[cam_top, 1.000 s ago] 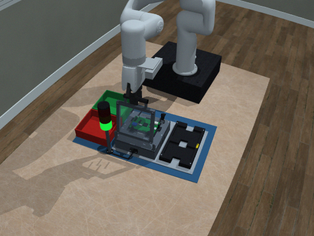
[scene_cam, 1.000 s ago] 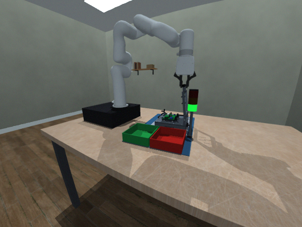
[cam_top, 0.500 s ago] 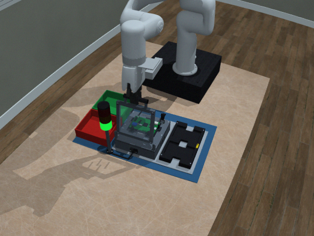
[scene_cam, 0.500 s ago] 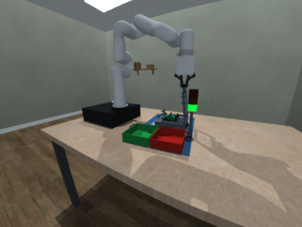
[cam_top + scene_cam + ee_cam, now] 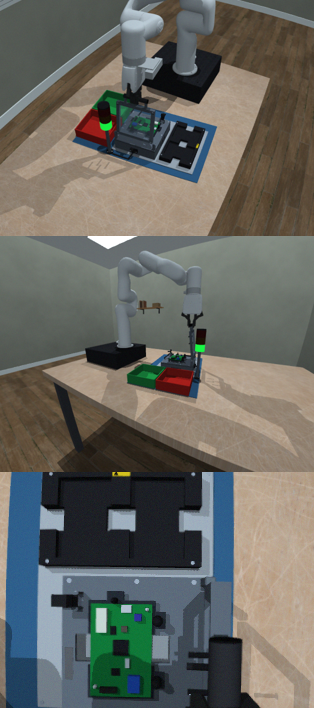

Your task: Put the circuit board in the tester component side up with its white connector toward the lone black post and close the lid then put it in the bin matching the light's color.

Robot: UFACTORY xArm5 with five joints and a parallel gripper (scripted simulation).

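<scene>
Now: hand 20 cm above the green circuit board, 7 cm past it and 1 cm to the left of it. Round my hand: lid: 9 cm below, 1 cm ahead; red bin: 26 cm below, 20 cm to the right; black latch: 19 cm below, 14 cm behind, 4 cm to the left.
</scene>
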